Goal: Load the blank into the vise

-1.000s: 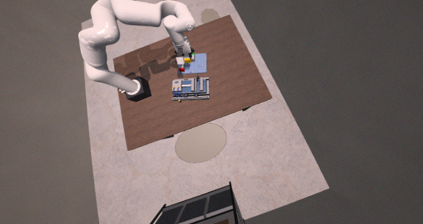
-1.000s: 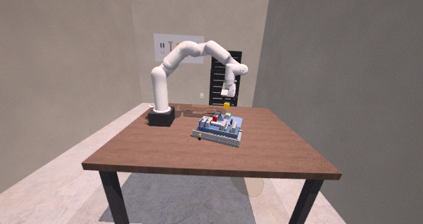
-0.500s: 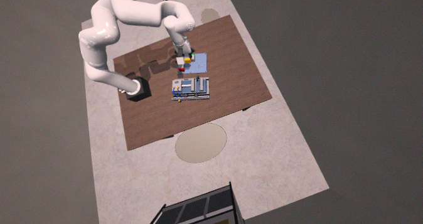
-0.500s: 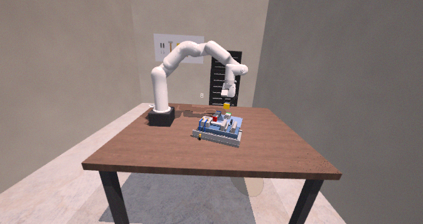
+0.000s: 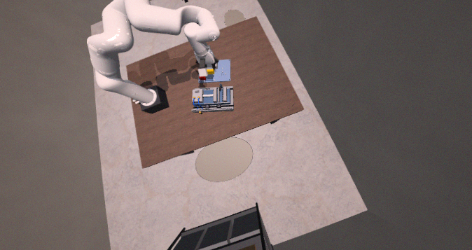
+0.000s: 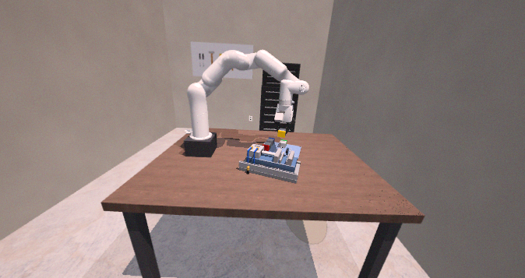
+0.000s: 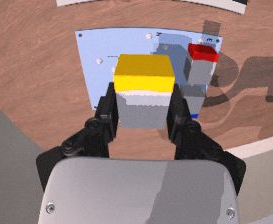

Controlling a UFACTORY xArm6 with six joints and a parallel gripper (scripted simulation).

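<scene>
Now: the dark rod 130 mm to the right of my hand and 80 mm below it. The rest, counted from my hand: yellow-ended blank 20 mm below; then red-ended blank 80 mm behind, 70 mm to the left, 150 mm below; then green-ended blank 40 mm ahead, 110 mm to the left, 150 mm below.
</scene>
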